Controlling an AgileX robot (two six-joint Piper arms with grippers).
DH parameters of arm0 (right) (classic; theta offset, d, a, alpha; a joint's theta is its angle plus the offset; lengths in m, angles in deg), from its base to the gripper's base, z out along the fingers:
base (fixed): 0 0 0 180
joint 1: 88 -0.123 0 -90
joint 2: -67.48 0 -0.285 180
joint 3: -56.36 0 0.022 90
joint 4: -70.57 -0.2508 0 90
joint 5: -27.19 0 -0.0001 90
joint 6: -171.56 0.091 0 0
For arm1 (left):
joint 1: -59.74 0.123 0 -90
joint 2: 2.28 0 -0.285 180
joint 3: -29.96 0 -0.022 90
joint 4: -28.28 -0.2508 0 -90
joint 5: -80.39 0 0.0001 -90
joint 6: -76.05 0.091 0 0
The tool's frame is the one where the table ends.
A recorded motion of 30 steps. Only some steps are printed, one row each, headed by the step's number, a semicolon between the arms.
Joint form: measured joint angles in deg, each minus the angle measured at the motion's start. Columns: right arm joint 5, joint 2, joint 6, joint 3, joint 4, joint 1; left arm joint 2, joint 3, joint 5, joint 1, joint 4, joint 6.
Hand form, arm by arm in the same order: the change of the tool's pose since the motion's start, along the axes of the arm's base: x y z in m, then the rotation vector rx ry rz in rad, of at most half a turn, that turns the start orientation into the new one. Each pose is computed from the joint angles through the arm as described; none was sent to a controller.
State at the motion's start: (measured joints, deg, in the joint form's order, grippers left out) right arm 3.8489 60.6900 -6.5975 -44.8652 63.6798 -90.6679; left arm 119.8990 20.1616 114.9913 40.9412 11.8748 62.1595
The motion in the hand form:
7: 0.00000 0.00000 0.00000 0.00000 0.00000 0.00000; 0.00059 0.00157 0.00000 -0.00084 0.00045 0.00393
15: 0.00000 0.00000 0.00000 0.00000 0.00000 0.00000; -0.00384 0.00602 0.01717 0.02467 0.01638 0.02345
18: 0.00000 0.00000 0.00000 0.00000 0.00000 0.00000; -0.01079 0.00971 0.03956 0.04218 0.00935 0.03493
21: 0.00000 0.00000 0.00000 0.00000 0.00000 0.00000; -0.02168 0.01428 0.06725 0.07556 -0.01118 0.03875
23: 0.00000 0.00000 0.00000 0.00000 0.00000 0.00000; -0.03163 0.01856 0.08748 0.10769 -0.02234 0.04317
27: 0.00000 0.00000 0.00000 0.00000 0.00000 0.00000; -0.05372 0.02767 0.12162 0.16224 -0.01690 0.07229
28: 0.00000 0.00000 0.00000 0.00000 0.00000 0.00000; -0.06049 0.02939 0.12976 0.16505 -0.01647 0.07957
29: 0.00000 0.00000 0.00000 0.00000 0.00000 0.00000; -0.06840 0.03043 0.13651 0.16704 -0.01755 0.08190
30: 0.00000 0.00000 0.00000 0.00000 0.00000 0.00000; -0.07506 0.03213 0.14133 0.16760 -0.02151 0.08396
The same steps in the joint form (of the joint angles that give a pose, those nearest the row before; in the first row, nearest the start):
7: 0.00 0.00 0.00 0.00 0.00 0.00; 0.00 0.00 0.00 0.22 0.00 -0.06
15: 0.00 0.00 0.00 0.00 0.00 0.00; -3.19 0.00 -4.75 0.35 0.00 0.18
18: 0.00 0.00 0.00 0.00 0.00 0.00; -6.95 0.00 -8.63 0.35 -0.36 0.31
21: 0.00 0.00 0.00 0.00 0.00 0.00; -11.65 0.00 -13.06 0.35 -2.11 0.31
23: 0.00 0.00 0.00 0.00 0.00 0.00; -15.31 0.00 -16.90 0.35 -4.13 -0.13
27: 0.00 0.00 0.00 0.00 0.00 0.00; -22.15 0.00 -25.55 -0.02 -6.75 -0.97
28: 0.00 0.00 0.00 0.00 0.00 0.00; -23.92 -0.17 -27.34 -0.27 -6.83 -1.13
29: 0.00 0.00 0.00 0.00 0.00 0.00; -25.76 -0.71 -28.71 -0.65 -6.97 -1.30
30: 0.00 0.00 0.00 0.00 0.00 0.00; -27.31 -1.39 -29.43 -0.82 -6.96 -1.26

